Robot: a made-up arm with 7 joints. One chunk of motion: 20 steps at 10 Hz.
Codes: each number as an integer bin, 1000 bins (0 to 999) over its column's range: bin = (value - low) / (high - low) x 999, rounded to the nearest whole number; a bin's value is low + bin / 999 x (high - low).
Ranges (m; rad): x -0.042..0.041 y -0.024..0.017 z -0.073..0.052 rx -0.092..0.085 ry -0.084..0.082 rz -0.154..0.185
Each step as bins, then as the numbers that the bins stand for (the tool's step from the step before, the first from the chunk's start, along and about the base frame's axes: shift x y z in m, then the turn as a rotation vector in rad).
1 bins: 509 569 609 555 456 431
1 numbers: 0.00029 -0.00065 0.00320 0.00633 -0.00823 -0.00774
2 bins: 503 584 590 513 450 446
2 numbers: -0.00021 -0.00003 0.00082 -0.00111 -0.00923 -0.00265
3 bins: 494 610 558 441 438 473
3 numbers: -0.00096 0.00104 -0.00318 -0.01386 -0.01122 0.00651
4 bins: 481 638 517 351 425 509
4 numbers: -0.00204 0.00218 -0.00831 -0.02981 -0.01338 0.01872
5 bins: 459 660 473 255 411 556
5 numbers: -0.00386 0.00309 -0.01382 -0.04682 -0.01571 0.03467
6 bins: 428 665 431 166 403 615
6 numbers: -0.00644 0.00329 -0.01907 -0.06259 -0.01704 0.05469
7 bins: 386 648 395 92 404 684
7 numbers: -0.00993 0.00259 -0.02358 -0.07570 -0.01687 0.07811
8 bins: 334 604 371 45 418 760
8 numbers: -0.01425 0.00079 -0.02658 -0.08403 -0.01454 0.10390
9 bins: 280 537 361 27 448 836
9 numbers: -0.01874 -0.00196 -0.02783 -0.08722 -0.00956 0.12969
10 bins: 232 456 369 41 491 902
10 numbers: -0.02272 -0.00529 -0.02683 -0.08474 -0.00241 0.15208
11 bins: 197 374 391 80 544 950
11 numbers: -0.02563 -0.00865 -0.02408 -0.07783 0.00639 0.16837
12 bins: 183 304 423 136 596 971
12 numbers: -0.02680 -0.01152 -0.02007 -0.06790 0.01504 0.17550
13 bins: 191 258 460 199 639 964
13 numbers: -0.02613 -0.01341 -0.01544 -0.05674 0.02218 0.17312
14 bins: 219 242 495 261 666 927
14 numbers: -0.02380 -0.01407 -0.01106 -0.04576 0.02667 0.16057
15 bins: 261 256 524 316 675 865
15 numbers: -0.02032 -0.01349 -0.00743 -0.03601 0.02816 0.13953
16 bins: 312 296 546 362 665 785
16 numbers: -0.01608 -0.01185 -0.00468 -0.02786 0.02650 0.11238
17 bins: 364 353 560 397 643 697
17 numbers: -0.01176 -0.00951 -0.00293 -0.02166 0.02284 0.08252
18 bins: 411 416 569 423 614 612
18 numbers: -0.00785 -0.00693 -0.00180 -0.01705 0.01803 0.05368
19 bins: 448 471 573 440 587 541
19 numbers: -0.00478 -0.00467 -0.00130 -0.01404 0.01354 0.02958
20 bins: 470 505 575 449 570 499
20 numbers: -0.00295 -0.00327 -0.00105 -0.01245 0.01071 0.01533
